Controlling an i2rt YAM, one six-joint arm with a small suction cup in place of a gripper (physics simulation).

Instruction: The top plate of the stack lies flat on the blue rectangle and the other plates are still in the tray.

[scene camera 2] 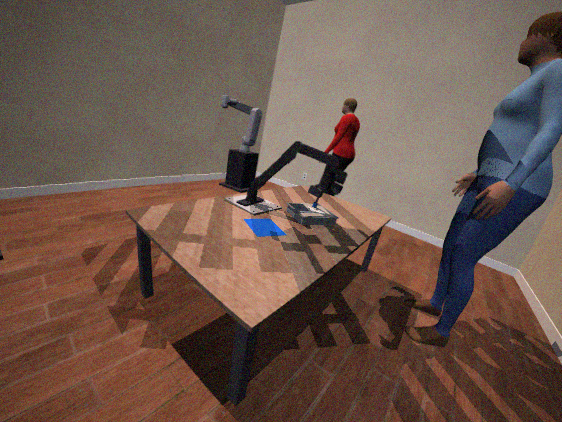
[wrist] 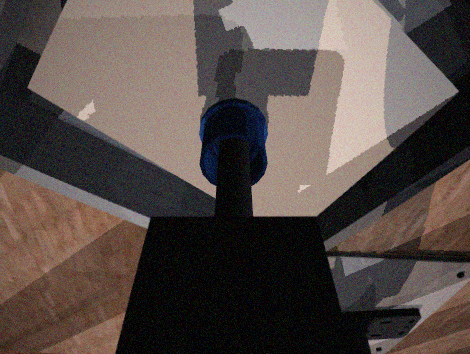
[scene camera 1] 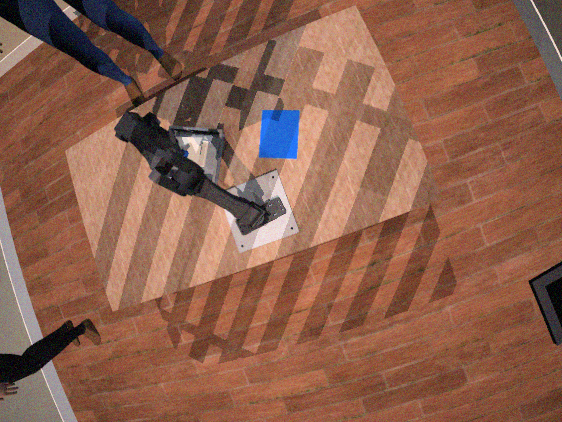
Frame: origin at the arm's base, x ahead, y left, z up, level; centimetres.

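Seen in the pictures: end effector, tool point: (scene camera 2: 313, 208) (wrist: 233, 119) (scene camera 1: 187, 155); arm's base, origin of the base link: (scene camera 2: 250, 201) (scene camera 1: 260, 216).
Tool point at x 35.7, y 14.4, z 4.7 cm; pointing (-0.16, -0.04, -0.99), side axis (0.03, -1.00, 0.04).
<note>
Offsets run from my tool point to a thing's top centre. "*": to the spot under its first point.
My suction cup (wrist: 233, 116) (scene camera 2: 314, 204) (scene camera 1: 184, 153) is blue and sits pressed on the top plate (wrist: 146, 88) (scene camera 1: 205, 156), a pale beige plate in the grey tray @(dx -0.1, dy -1.1, dz -0.9 cm) (scene camera 1: 196, 130) (scene camera 2: 303, 218) (wrist: 128, 175). Its shadow meets the cup on the plate, so it holds the plate. The plate is level with or just above the tray walls. The plates beneath are hidden. The blue rectangle @(* dx -10.3, dy -35.8, dz -5.9 cm) (scene camera 1: 278, 134) (scene camera 2: 263, 227) lies bare on the table, to the right of the tray in the overhead view.
The arm's white base plate (scene camera 1: 279, 232) (scene camera 2: 267, 207) lies below the rectangle in the overhead view. A second robot arm on a black stand (scene camera 2: 242, 167) is behind the table. A person in red (scene camera 2: 344, 134) walks at the back. A person in blue (scene camera 2: 463, 251) (scene camera 1: 108, 25) stands near the tray's corner.
</note>
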